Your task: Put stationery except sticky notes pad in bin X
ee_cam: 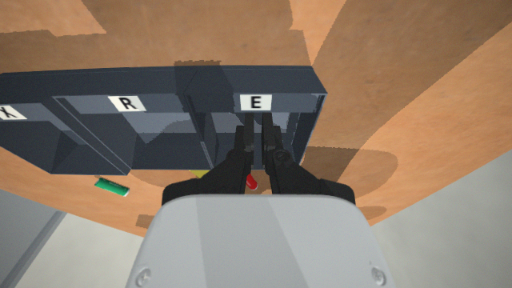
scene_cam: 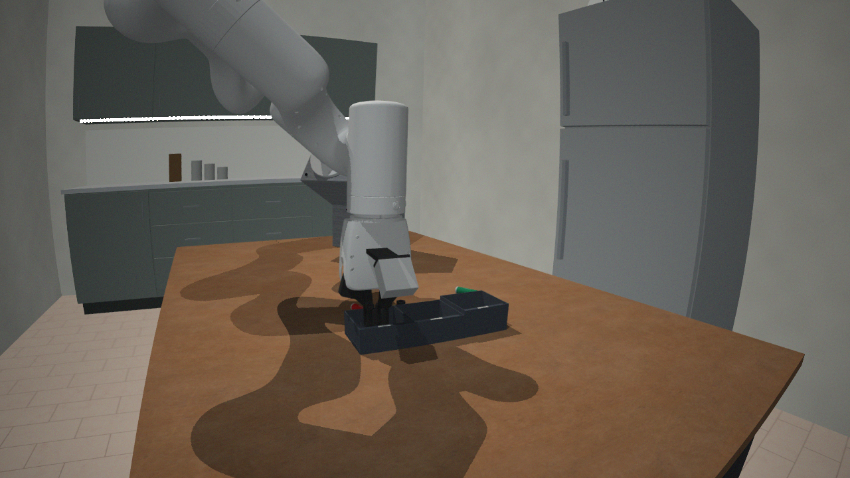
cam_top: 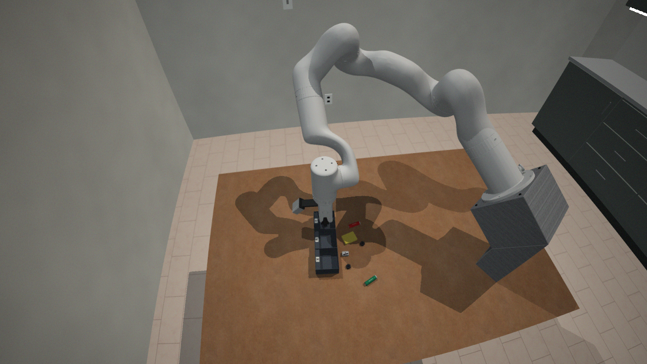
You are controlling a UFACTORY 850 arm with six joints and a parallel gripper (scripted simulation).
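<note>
Now: hand 80 mm to the right of the dark bin row, 20 mm short of it and 10 mm above it. From my hand the other things lie so: pencil sharpener: 150 mm to the left, 40 mm behind, 30 mm below; then sticky notes: 90 mm to the left, 70 mm behind, 30 mm below; then red cylinder: 110 mm behind, 40 mm to the left, 30 mm below.
</note>
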